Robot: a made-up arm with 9 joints. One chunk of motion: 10 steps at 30 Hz.
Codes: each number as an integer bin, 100 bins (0 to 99) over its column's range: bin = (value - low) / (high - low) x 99, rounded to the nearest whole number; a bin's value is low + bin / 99 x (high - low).
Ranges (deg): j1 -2.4..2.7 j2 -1..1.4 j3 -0.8..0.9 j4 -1.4..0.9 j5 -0.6..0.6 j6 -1.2..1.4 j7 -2.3..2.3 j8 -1.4..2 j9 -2.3..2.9
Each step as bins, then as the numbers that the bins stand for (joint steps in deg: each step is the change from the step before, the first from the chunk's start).
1 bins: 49 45 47 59 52 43 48 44 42
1 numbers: 0.124 0.091 0.007 -0.029 0.030 -0.071 -0.070 0.111 -0.094
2 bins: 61 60 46 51 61 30 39 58 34
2 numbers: 0.742 0.455 -0.010 -0.215 0.139 -0.412 -0.488 0.592 -0.514
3 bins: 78 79 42 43 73 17 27 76 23
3 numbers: 1.618 0.915 -0.079 -0.401 0.285 -0.754 -1.045 1.210 -1.092
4 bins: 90 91 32 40 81 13 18 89 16
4 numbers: 2.236 1.206 -0.251 -0.471 0.382 -0.859 -1.464 1.657 -1.460
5 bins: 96 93 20 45 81 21 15 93 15
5 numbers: 2.545 1.255 -0.457 -0.355 0.382 -0.648 -1.603 1.794 -1.512
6 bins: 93 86 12 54 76 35 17 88 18
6 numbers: 2.391 1.085 -0.594 -0.145 0.321 -0.281 -1.510 1.622 -1.355
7 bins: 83 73 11 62 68 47 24 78 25
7 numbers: 1.876 0.770 -0.611 0.040 0.224 0.034 -1.185 1.279 -0.987
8 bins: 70 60 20 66 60 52 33 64 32
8 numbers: 1.206 0.455 -0.457 0.133 0.127 0.166 -0.767 0.798 -0.619
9 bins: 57 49 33 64 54 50 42 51 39
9 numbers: 0.536 0.188 -0.233 0.087 0.055 0.113 -0.348 0.352 -0.252
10 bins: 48 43 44 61 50 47 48 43 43
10 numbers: 0.073 0.042 -0.044 0.017 0.006 0.034 -0.070 0.077 -0.041
